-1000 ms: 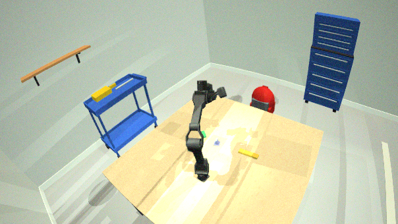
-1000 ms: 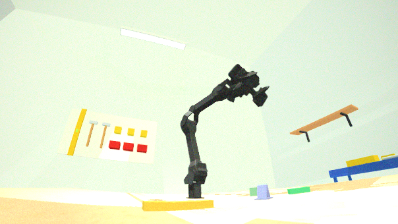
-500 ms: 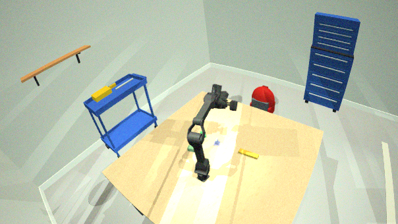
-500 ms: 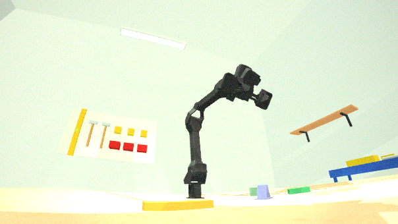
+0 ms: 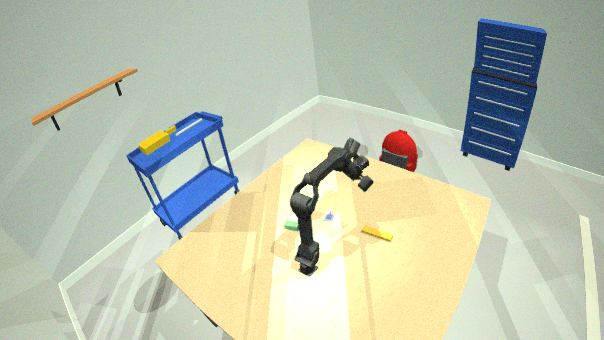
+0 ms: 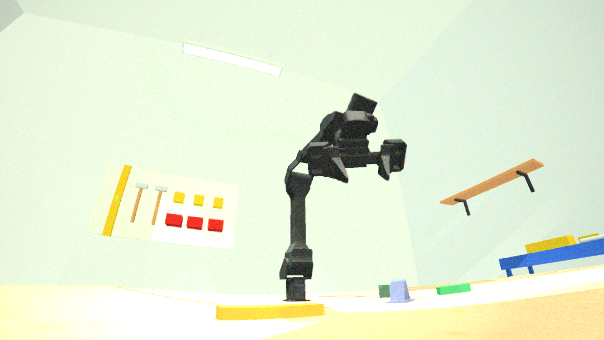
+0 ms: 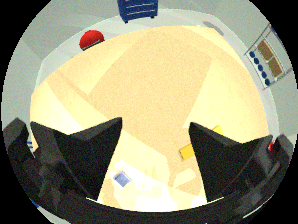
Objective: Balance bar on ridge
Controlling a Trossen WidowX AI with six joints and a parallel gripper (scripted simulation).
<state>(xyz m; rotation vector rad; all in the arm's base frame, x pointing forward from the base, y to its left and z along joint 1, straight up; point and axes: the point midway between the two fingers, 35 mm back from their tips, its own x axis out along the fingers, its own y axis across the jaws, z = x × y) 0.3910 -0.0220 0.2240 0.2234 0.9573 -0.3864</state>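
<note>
My gripper tip is 9 cm past the yellow bar, 13 cm to the left of it and 19 cm above it.
</note>
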